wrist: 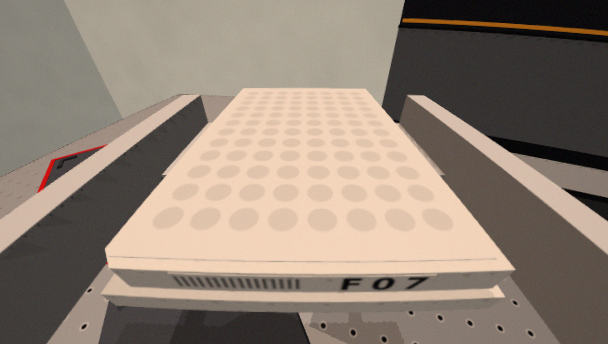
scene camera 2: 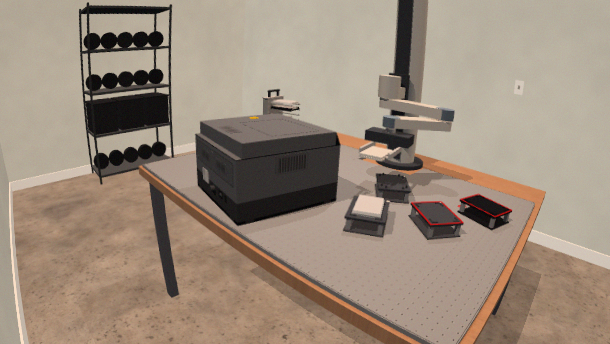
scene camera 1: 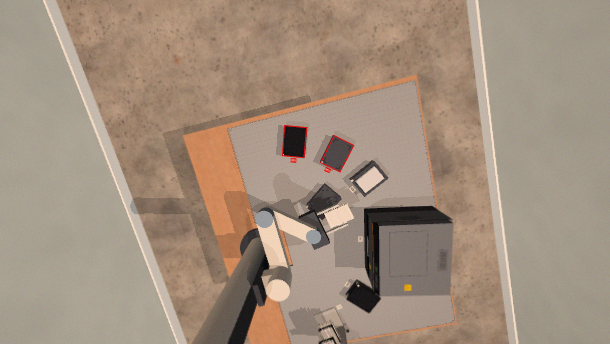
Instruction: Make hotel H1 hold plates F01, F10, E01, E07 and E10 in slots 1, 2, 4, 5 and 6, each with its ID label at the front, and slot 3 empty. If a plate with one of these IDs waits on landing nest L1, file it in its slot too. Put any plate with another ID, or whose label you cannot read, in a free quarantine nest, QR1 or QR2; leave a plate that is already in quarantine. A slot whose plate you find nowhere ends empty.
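Observation:
My gripper (scene camera 1: 345,215) (wrist: 303,113) is shut on a white plate (scene camera 1: 338,216) (scene camera 2: 375,152) (wrist: 300,175). Its near edge reads F07 in the wrist view. It is held level above the table, beside a dark nest (scene camera 1: 324,199) (scene camera 2: 393,186) with corner pegs and no plate visible on it. One red-rimmed nest (scene camera 1: 337,153) (scene camera 2: 436,213) (wrist: 82,156) shows a bare grey top. The other red-rimmed nest (scene camera 1: 294,141) (scene camera 2: 485,205) has a solid black top. A white plate (scene camera 1: 369,179) (scene camera 2: 369,206) lies on another dark nest, its ID unreadable. The hotel (scene camera 1: 330,332) (scene camera 2: 266,106) holds plates; their labels are unreadable.
A large dark instrument (scene camera 1: 415,250) (scene camera 2: 265,170) stands on the table, to the right of the held plate in the overhead view. A black-topped nest (scene camera 1: 363,296) is at its lower left corner. The arm's column (scene camera 2: 418,60) rises at the table's edge. A shelf rack (scene camera 2: 125,9) stands by the wall.

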